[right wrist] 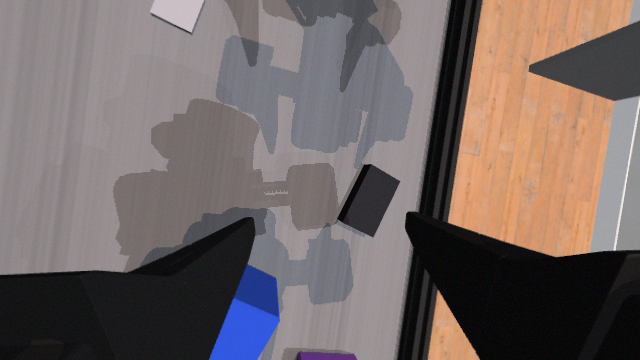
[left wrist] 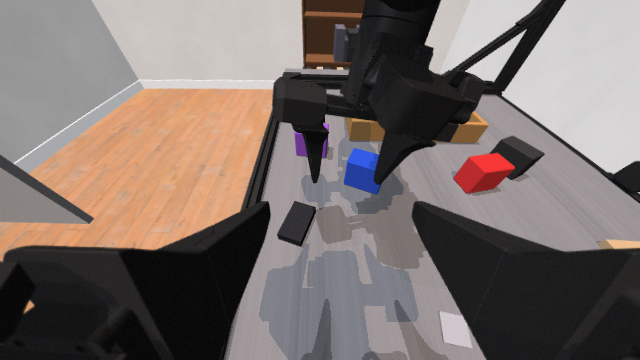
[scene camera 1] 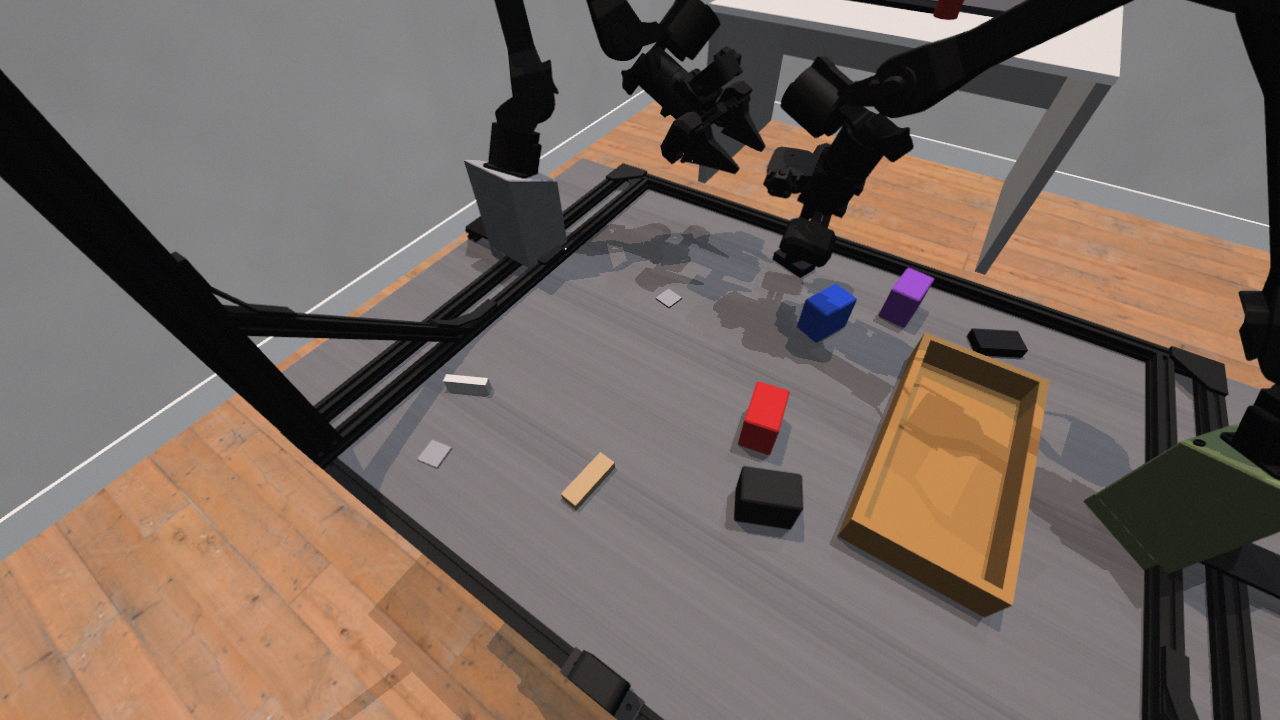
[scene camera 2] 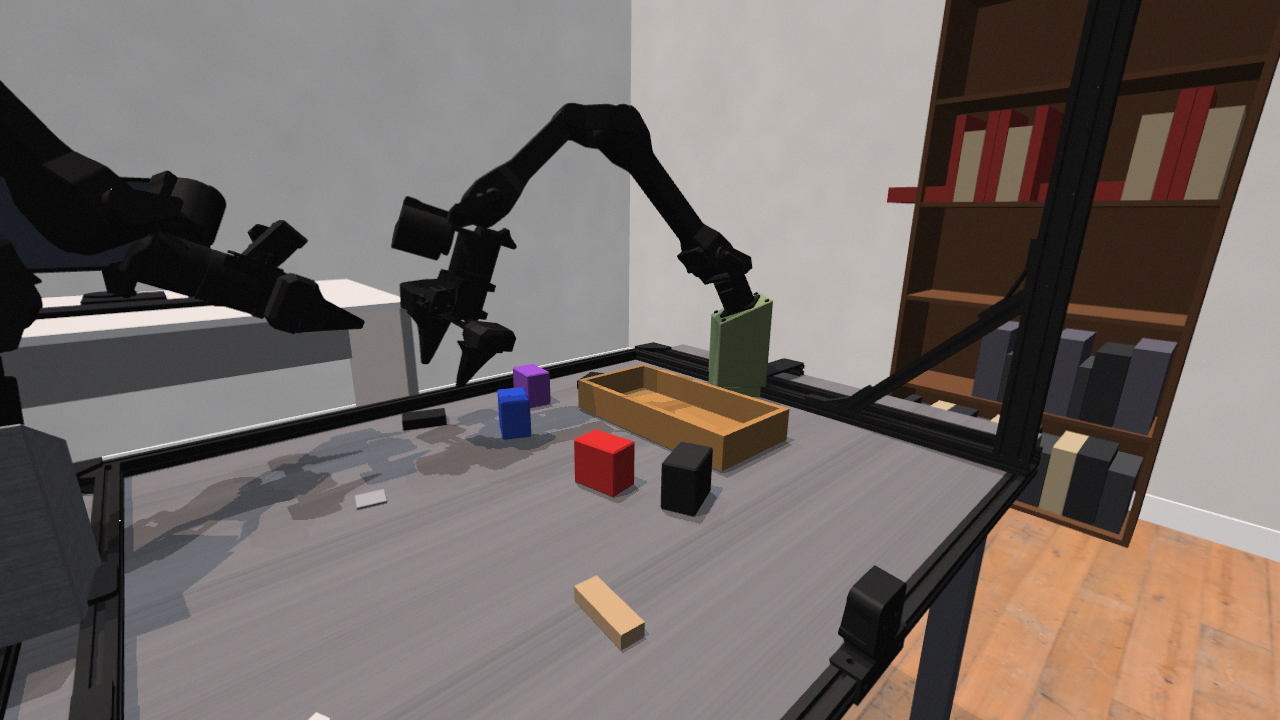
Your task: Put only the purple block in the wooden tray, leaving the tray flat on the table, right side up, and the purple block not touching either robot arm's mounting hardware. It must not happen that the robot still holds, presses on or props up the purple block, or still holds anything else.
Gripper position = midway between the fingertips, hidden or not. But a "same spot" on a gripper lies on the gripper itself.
Labels:
The left gripper shows in the left wrist view (340, 208), in scene camera 1 (750, 160) and in scene camera 2 (354, 321); in the right wrist view it is out of frame. The right gripper shows in the right wrist view, in the left wrist view (346, 182), in scene camera 1 (795, 240) and in scene camera 2. A wooden tray shows in the left wrist view (358, 129), in scene camera 1 and in scene camera 2; in the right wrist view it is out of frame. The same spot on the right gripper: (scene camera 2: 431, 329) is (right wrist: 497, 298). One and the same spot on the wooden tray: (scene camera 1: 957, 480) is (scene camera 2: 692, 418).

